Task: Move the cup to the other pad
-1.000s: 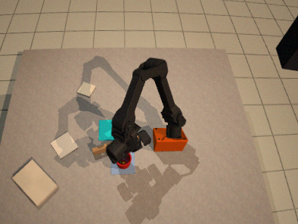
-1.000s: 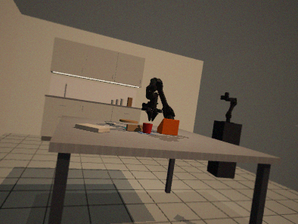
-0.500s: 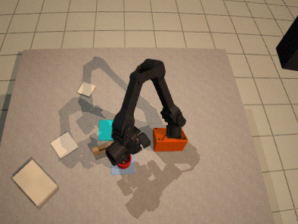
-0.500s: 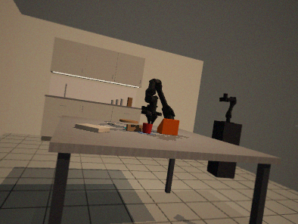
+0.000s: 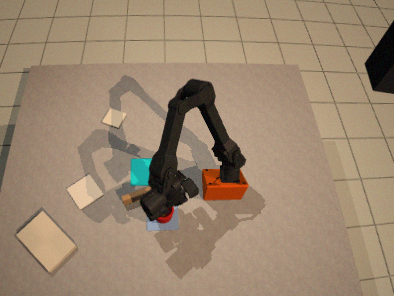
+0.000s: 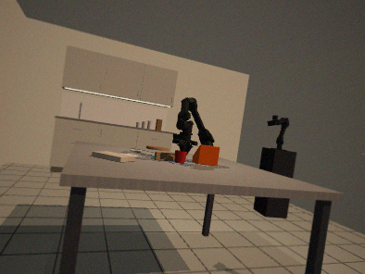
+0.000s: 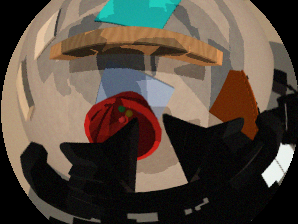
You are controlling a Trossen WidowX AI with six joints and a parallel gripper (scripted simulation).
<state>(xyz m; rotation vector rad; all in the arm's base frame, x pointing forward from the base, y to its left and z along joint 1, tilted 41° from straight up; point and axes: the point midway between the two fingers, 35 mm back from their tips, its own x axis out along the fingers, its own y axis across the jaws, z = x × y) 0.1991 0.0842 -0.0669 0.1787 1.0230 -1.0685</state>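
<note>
Right now my gripper tip is 2 cm to the right of the red cup and 2 cm short of it. From my gripper tip the other things lie so: light blue pad 5 cm below, 3 cm ahead, 1 cm to the left; then wooden bar 7 cm to the right, 7 cm ahead, 3 cm below.
</note>
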